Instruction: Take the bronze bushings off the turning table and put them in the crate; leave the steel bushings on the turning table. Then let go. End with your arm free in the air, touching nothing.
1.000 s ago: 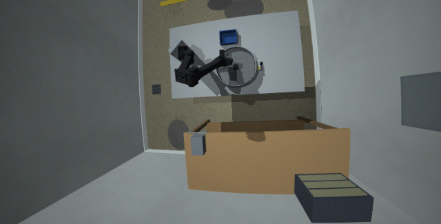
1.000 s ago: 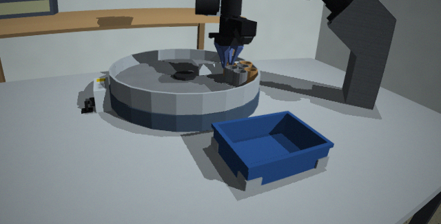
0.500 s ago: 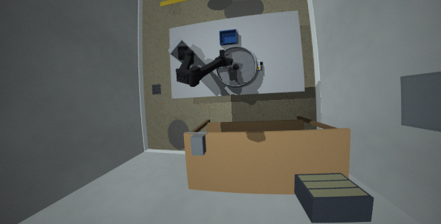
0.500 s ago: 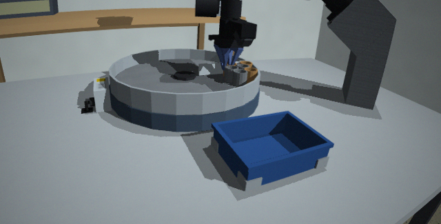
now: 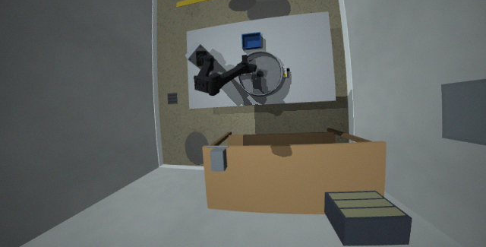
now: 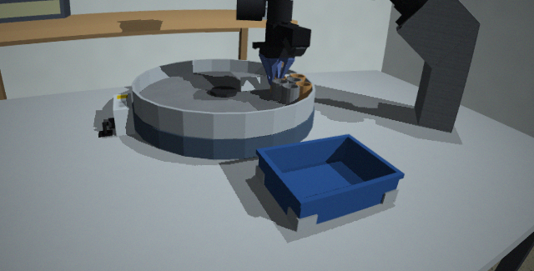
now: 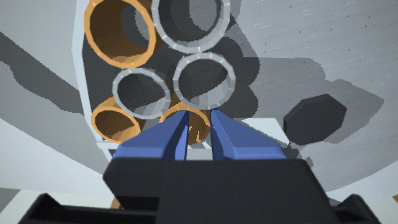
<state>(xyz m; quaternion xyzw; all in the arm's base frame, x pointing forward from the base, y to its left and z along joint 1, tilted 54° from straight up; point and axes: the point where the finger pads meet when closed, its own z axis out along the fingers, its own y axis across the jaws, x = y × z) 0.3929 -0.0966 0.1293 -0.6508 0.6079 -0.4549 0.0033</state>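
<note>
The crate is 120 mm ahead of my hand, 300 mm to the left of it and 60 mm below it. The rest, counted from my hand: turning table (110 mm ahead, 50 mm to the right, 30 mm below).
</note>
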